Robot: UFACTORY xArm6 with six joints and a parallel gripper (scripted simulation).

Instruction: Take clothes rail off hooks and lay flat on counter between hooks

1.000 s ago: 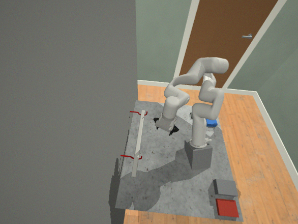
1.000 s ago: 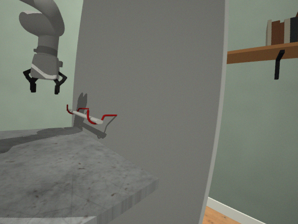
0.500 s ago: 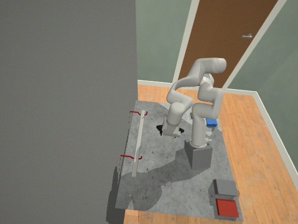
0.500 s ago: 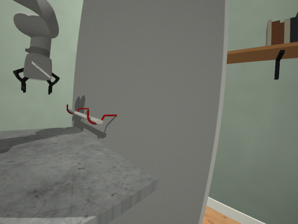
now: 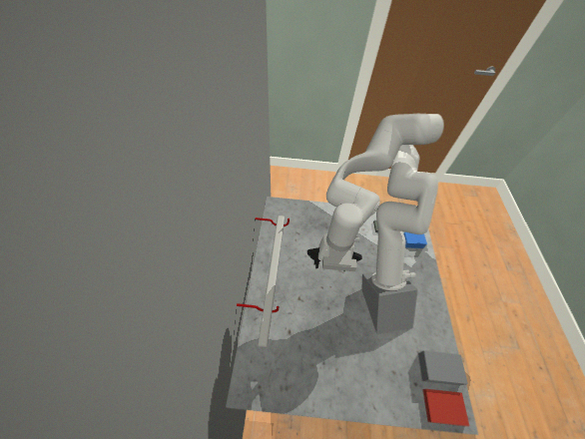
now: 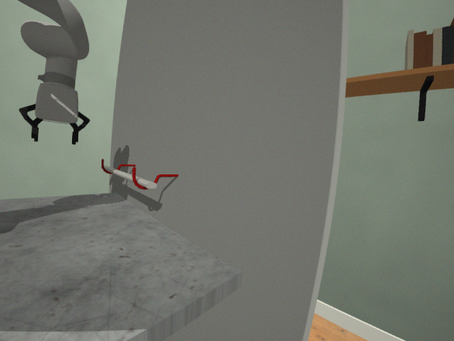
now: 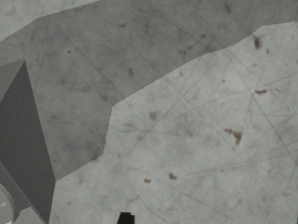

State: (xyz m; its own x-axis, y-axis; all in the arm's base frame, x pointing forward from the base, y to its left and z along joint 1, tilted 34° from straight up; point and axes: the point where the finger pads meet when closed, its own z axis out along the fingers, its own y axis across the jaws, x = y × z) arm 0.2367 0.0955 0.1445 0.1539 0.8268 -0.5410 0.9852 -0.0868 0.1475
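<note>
The clothes rail lies 190 mm ahead of my hand, 30 mm to the right of it and 100 mm below it. Also, from my hand: grey wall: 310 mm ahead, 90 mm to the right, 170 mm above; blue block: 460 mm behind, 230 mm to the right, 240 mm below; grey box: 390 mm behind, 300 mm to the left, 230 mm below.
</note>
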